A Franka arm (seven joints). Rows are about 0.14 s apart.
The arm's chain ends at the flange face. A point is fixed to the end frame.
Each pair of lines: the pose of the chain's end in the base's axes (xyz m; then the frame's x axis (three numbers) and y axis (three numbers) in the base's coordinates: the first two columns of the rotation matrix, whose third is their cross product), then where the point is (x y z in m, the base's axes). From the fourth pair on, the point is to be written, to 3 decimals.
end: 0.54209 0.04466 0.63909 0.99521 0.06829 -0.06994 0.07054 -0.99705 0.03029
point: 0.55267 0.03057 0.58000
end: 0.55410 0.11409 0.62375 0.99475 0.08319 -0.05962 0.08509 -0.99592 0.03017
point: 0.56550 0.10022 0.56476
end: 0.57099 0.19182 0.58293 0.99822 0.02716 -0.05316 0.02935 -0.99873 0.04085
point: 0.58200 0.17672 0.52416
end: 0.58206 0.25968 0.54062 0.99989 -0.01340 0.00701 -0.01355 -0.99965 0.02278
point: 0.596 0.245 0.482
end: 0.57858 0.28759 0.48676 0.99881 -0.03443 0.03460 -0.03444 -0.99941 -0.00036
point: 0.594 0.274 0.429
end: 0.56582 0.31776 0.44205 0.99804 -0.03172 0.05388 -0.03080 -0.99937 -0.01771
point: 0.582 0.305 0.384
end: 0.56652 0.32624 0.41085 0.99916 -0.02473 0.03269 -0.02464 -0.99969 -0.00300
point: 0.582 0.313 0.353
